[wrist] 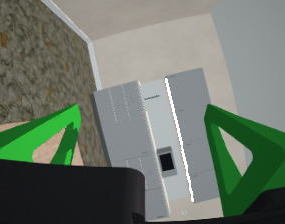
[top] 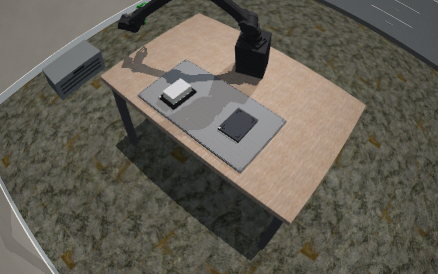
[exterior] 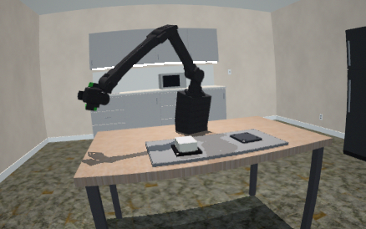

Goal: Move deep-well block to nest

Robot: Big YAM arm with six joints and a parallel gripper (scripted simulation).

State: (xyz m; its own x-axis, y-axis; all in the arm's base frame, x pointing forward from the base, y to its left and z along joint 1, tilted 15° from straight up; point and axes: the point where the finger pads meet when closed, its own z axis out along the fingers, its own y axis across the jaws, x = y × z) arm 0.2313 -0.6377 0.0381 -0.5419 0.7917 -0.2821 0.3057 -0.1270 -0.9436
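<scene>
The deep-well block lies 49 cm to the left of my hand, 26 cm below it and 16 cm ahead of it. Also, from my hand: black plate nest (49 cm to the left, 28 cm below, 16 cm ahead).
</scene>
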